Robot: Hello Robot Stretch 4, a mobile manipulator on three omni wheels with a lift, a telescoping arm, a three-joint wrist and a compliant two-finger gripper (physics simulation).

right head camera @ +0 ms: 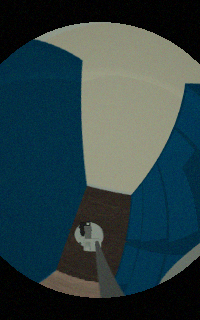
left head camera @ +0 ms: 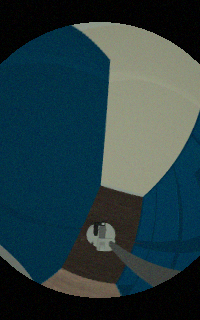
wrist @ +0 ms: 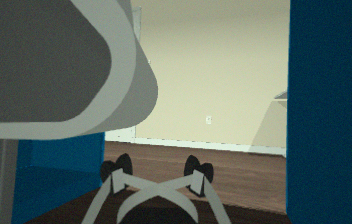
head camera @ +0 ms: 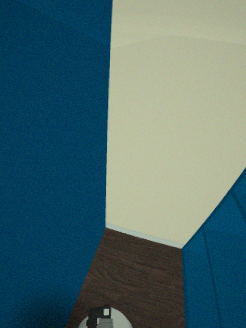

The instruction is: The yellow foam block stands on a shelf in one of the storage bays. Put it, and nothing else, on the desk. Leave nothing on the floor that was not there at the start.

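Frame: origin at the robot's base, x ahead, y left, z up, level; centimetres.
Where they show: gripper, between the fingertips: (left head camera: pixel 95 244) (wrist: pixel 158 167).
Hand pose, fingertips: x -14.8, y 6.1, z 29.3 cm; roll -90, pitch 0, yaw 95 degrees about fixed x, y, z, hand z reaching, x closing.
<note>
After its pixels a point has its place.
The yellow foam block does not show in any view. My gripper (wrist: pixel 158 167) @[z 29.3, x -14.8, y 6.1 cm] is in the wrist view, its two dark fingertips wide apart with floor and wall showing between them. It is open and empty. In the wrist view a thin edge of a grey top (wrist: pixel 281 95) @[z 66.7, x -221.6, y 122.5 cm] shows at the right, partly hidden behind a blue panel; I cannot tell whether it is the desk. Blue storage units stand on both sides: a tall flat blue side (head camera: pixel 50 150) @[z 130.7, x 45.3, y 20.4 cm] (left head camera: pixel 50 135) @[z 140.6, x 30.9, y 24.5 cm] (right head camera: pixel 40 145) @[z 129.8, x 42.8, y 21.1 cm] at the left, and a blue unit (head camera: pixel 220 270) @[z 50.6, x 33.5, y -77.5 cm] (left head camera: pixel 167 210) @[z 50.6, x 22.8, y -90.5 cm] (right head camera: pixel 150 215) @[z 50.6, x 14.8, y -78.3 cm] with ledges at the right.
A strip of dark wood floor (head camera: pixel 140 270) @[z -2.7, x 49.7, y -31.6 cm] (left head camera: pixel 117 210) @[z -2.8, x 43.2, y -27.9 cm] (right head camera: pixel 107 210) @[z -2.8, x 42.0, y -32.0 cm] runs between the blue units to a cream wall (head camera: pixel 170 125) @[z 129.1, x 85.9, y -31.3 cm] (left head camera: pixel 145 125) @[z 128.4, x 85.6, y -32.2 cm] (right head camera: pixel 125 125) @[z 125.4, x 84.4, y -36.4 cm]. In the wrist view a blue panel (wrist: pixel 320 110) @[z 39.0, x -46.9, y 46.4 cm] stands close at the right and blue surfaces (wrist: pixel 65 170) @[z 4.9, x -107.7, y -51.8 cm] at the lower left.
</note>
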